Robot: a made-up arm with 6 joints. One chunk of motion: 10 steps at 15 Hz.
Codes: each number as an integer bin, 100 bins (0 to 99) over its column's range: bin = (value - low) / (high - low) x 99, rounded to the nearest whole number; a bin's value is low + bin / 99 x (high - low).
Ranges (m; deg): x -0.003..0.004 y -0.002..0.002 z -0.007..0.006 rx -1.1..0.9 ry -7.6..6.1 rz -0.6..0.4
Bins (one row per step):
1: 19 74 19 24 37 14
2: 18 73 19 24 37 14
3: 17 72 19 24 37 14
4: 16 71 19 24 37 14
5: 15 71 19 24 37 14
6: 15 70 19 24 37 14
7: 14 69 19 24 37 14
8: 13 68 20 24 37 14
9: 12 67 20 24 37 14
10: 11 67 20 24 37 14
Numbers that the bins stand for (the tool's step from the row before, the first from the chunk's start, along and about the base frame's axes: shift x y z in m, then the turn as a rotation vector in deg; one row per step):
1: -0.00166 0.00099 -0.00451 -0.615 -2.480 -0.459
2: -0.00173 0.00095 -0.00451 -0.615 -2.480 -0.459
3: -0.00180 0.00091 -0.00451 -0.615 -2.480 -0.459
4: -0.00187 0.00087 -0.00451 -0.615 -2.480 -0.459
5: -0.00194 0.00087 -0.00451 -0.615 -2.480 -0.459
6: -0.00194 0.00083 -0.00451 -0.615 -2.480 -0.459
7: -0.00201 0.00079 -0.00451 -0.615 -2.480 -0.459
8: -0.00208 0.00075 -0.00437 -0.615 -2.480 -0.459
9: -0.00215 0.00071 -0.00437 -0.615 -2.480 -0.459
10: -0.00222 0.00071 -0.00437 -0.615 -2.480 -0.459

